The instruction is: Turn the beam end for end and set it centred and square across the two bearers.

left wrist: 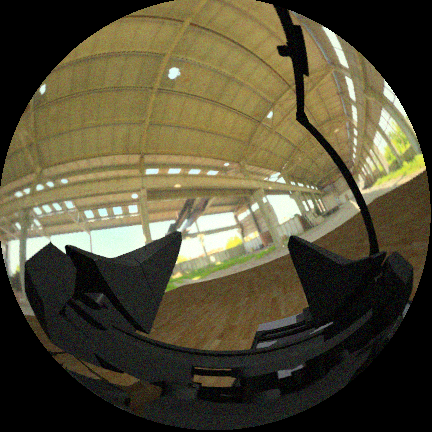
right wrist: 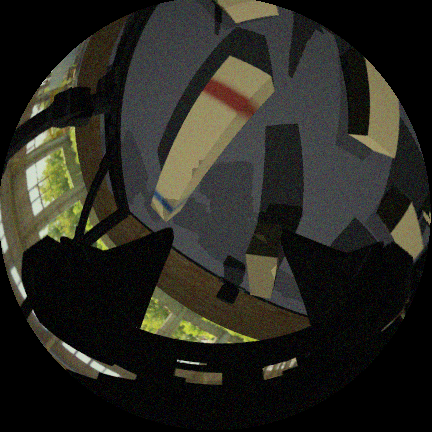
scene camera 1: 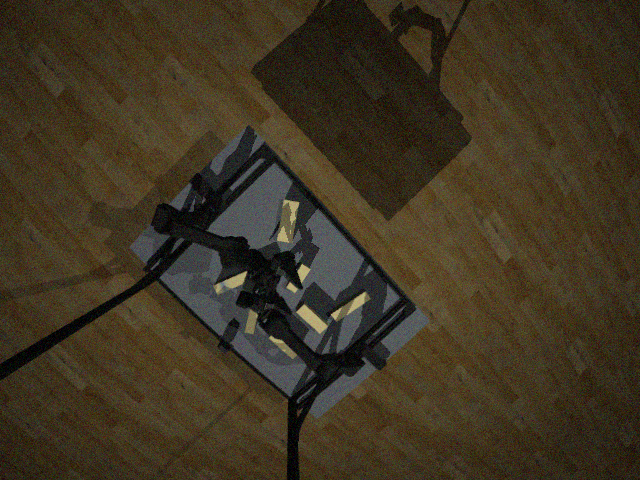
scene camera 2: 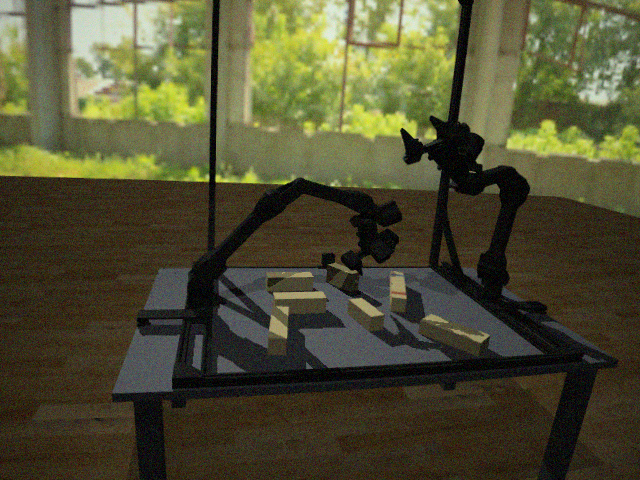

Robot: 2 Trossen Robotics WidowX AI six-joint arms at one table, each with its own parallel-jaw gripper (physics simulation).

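Frame: origin at the left arm's base, x left, y down, z back, level; centimetres.
Where they show: left gripper, fingertip midpoint: [left wrist: 237, 239] [scene camera 1: 296, 302] [scene camera 2: 415, 123]; right gripper, fingertip midpoint: [right wrist: 228, 234] [scene camera 2: 372, 268]; left arm's base, origin of the base link: [right wrist: 110, 101] [scene camera 1: 206, 215] [scene camera 2: 489, 298]; right arm's base, origin of the base link: [scene camera 1: 351, 357] [scene camera 2: 199, 303].
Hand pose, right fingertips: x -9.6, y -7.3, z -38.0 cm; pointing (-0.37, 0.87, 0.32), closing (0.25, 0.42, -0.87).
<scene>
Things, the pixels of their centre, and the offset from my right fingertips.
- pale block, body centre: [right wrist: 192, 155] [scene camera 2: 397, 289] [scene camera 1: 242, 277] dz +8.7, dx +1.7, dy +7.0 cm
- long block, body centre: [scene camera 2: 453, 334] [scene camera 1: 288, 221] dz +12.5, dx +32.6, dy +7.3 cm
The beam, a pale block [scene camera 1: 231, 282] [scene camera 2: 397, 292] [right wrist: 212, 135] with a red band near one end and a blue band near the other, lies apart from other blocks. In scene camera 2 its blue end is farther away. Several plain pale blocks lie around it; which two are the bearers I cannot tell. One block [scene camera 2: 342, 277] [right wrist: 262, 275] is beneath the right gripper in scene camera 2; another [scene camera 2: 365, 313] lies nearer. My right gripper [scene camera 2: 369, 259] [right wrist: 228, 234] is open, empty and above the table. My left gripper [scene camera 2: 417, 125] [left wrist: 237, 239] is open, empty and raised high.
Plain blocks [scene camera 2: 289, 281] [scene camera 2: 299, 302] [scene camera 2: 278, 330] lie at the left in scene camera 2. A long block [scene camera 2: 454, 333] lies at right front. A black frame [scene camera 2: 330, 373] edges the grey table, with posts [scene camera 2: 212, 129] [scene camera 2: 460, 67]. The arms overlap in scene camera 1.
</scene>
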